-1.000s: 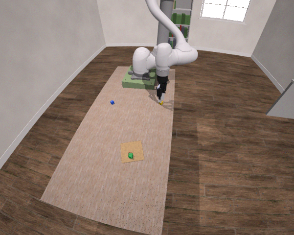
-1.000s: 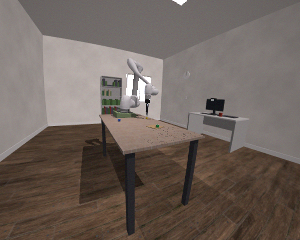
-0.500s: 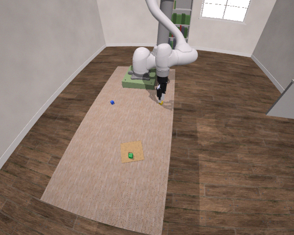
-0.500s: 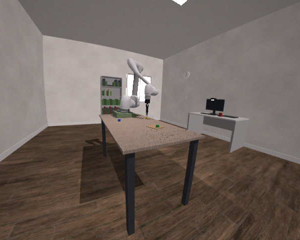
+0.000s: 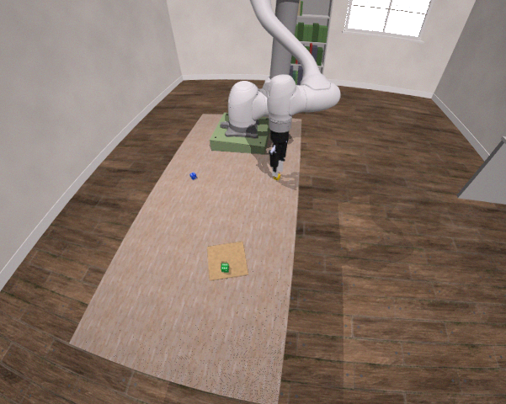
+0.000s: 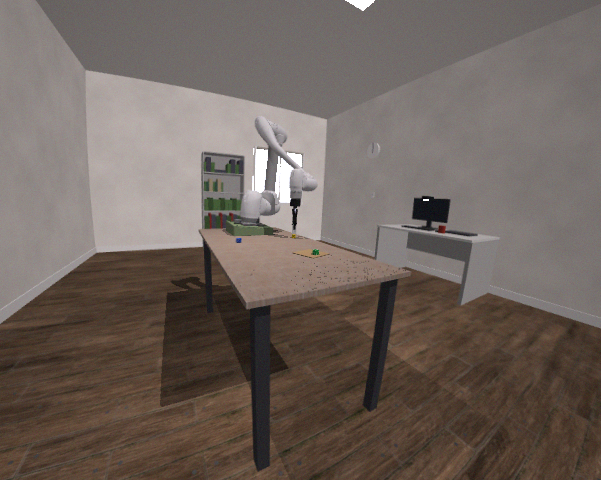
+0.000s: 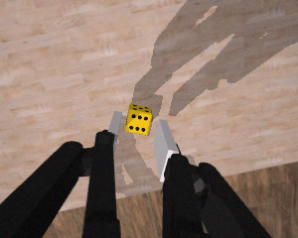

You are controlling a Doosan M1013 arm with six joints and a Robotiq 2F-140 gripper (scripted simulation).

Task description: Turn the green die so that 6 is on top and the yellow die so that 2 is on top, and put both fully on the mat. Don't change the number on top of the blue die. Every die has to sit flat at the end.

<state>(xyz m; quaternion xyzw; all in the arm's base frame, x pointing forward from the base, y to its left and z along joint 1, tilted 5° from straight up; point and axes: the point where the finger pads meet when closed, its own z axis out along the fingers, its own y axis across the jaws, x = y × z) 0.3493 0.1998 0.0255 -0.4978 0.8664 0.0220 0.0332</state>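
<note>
Now: hand 5 cm above the yellow die. From my hand the other things lie so: green die (48 cm ahead, 18 cm to the right, 5 cm below); tan mat (44 cm ahead, 18 cm to the right, 6 cm below); blue die (1 cm ahead, 42 cm to the right, 5 cm below).
</note>
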